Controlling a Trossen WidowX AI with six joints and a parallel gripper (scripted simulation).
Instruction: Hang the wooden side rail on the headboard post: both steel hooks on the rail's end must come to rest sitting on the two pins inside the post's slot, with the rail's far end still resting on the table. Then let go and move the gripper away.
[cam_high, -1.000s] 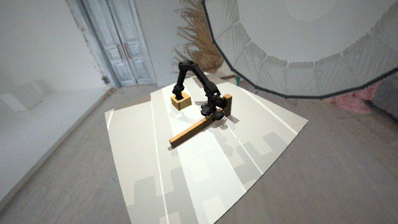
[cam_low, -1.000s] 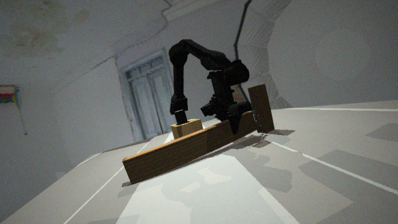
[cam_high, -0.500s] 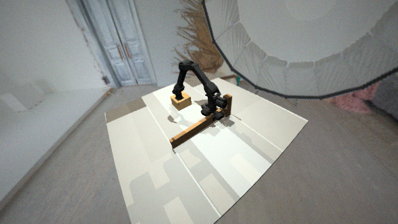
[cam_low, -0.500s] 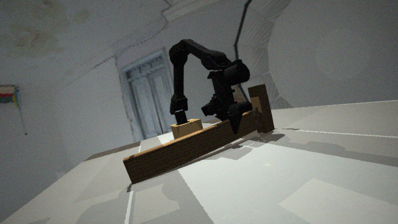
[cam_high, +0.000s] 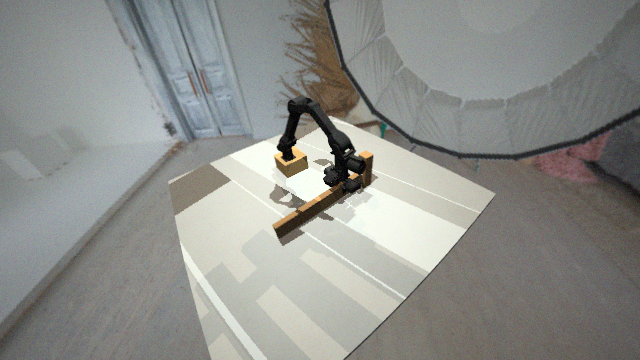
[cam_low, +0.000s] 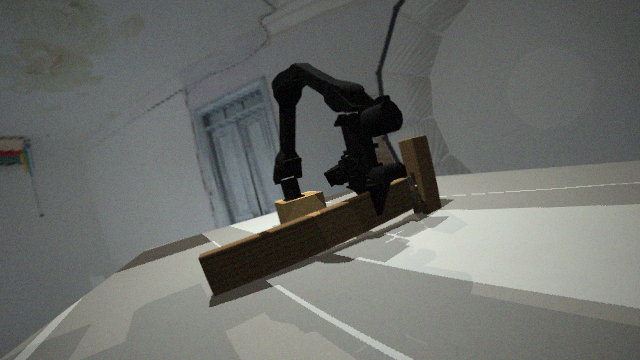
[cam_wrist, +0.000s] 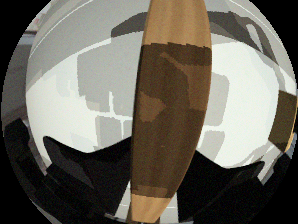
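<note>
Right now my gripper tip is 15 cm to the right of the headboard post and 4 cm below it.
</note>
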